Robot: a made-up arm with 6 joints.
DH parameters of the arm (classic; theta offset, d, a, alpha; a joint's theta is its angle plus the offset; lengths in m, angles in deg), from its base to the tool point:
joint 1: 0 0.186 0 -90
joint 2: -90 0 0.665 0
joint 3: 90 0.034 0 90
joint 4: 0 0.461 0 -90
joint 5: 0 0 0 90
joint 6: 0 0.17 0 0
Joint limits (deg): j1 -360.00..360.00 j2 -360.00..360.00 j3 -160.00..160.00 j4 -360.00..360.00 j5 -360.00..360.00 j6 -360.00..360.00
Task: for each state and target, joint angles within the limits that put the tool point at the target. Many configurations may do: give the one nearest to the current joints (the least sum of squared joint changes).
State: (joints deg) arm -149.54 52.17 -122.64 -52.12 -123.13 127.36
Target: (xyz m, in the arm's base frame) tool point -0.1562 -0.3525 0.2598
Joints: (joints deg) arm -134.56 101.21 -144.22 -53.80 -131.94 127.36
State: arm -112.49 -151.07 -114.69 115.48 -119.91 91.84
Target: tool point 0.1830 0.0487 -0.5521
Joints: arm -173.01 -139.00 -102.87 146.60 -140.07 91.84
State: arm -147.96 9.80 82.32 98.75 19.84 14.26
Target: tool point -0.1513 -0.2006 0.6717
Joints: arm -147.21 -35.28 130.96 94.78 18.12 14.26
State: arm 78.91 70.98 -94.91 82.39 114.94 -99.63
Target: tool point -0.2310 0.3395 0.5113
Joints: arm 97.14 83.76 -130.81 96.02 115.19 -99.63
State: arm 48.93 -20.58 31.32 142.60 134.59 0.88
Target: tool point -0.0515 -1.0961 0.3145
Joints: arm 92.93 -80.63 12.71 153.12 106.91 0.88
